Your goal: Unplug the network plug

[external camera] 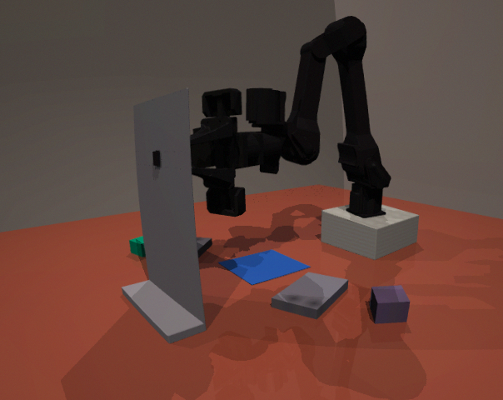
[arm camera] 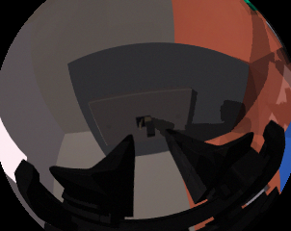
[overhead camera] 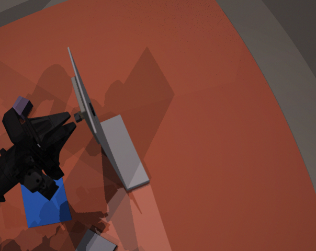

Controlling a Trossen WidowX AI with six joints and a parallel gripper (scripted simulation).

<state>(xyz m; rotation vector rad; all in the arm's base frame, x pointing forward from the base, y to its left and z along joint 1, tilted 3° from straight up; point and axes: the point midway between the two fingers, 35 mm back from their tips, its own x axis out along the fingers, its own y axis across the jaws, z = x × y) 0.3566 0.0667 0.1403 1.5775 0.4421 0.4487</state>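
My gripper tip is now 20 mm short of the network plug and 10 mm to the right of it. From my gripper tip the other things lie so: green block 50 mm ahead, 250 mm to the right, 190 mm below; grey upright panel 40 mm ahead, 10 mm to the left, 80 mm below; blue marked square 140 mm behind, 80 mm to the right, 200 mm below.
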